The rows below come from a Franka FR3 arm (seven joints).
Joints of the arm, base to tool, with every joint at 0 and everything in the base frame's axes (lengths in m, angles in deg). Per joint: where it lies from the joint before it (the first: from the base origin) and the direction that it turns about. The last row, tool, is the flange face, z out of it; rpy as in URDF.
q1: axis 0 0 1 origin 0 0 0.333
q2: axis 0 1 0 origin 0 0 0
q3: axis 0 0 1 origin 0 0 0.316
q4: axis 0 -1 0 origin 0.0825 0 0
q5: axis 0 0 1 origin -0.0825 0 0.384
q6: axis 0 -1 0 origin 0 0 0
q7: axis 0 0 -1 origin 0.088 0 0
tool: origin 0 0 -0.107 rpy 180 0 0
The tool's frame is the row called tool.
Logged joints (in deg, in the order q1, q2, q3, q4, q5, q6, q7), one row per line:
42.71, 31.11, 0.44, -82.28, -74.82, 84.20, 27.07
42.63, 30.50, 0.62, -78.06, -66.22, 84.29, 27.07
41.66, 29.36, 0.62, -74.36, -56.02, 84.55, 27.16
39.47, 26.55, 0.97, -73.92, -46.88, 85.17, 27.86
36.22, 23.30, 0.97, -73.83, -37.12, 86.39, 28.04
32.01, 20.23, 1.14, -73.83, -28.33, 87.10, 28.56
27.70, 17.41, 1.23, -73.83, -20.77, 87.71, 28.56
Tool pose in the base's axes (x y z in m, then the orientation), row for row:
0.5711, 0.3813, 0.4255, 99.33, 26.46, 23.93
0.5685, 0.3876, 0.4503, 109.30, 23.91, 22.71
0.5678, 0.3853, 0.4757, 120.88, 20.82, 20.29
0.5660, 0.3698, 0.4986, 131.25, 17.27, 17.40
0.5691, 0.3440, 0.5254, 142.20, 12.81, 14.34
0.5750, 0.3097, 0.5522, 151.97, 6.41, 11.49
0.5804, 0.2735, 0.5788, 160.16, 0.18, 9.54
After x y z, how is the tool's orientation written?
As a rotation vector, in degrees.
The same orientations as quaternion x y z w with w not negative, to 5 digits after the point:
0.74936, 0.19962, 0.18053, 0.60500
0.80368, 0.17581, 0.16699, 0.54342
0.85977, 0.14808, 0.14431, 0.46695
0.90324, 0.11885, 0.11974, 0.39458
0.94112, 0.08478, 0.09491, 0.31321
0.96780, 0.04082, 0.07317, 0.23736
0.98373, 0.00111, 0.05860, 0.16983

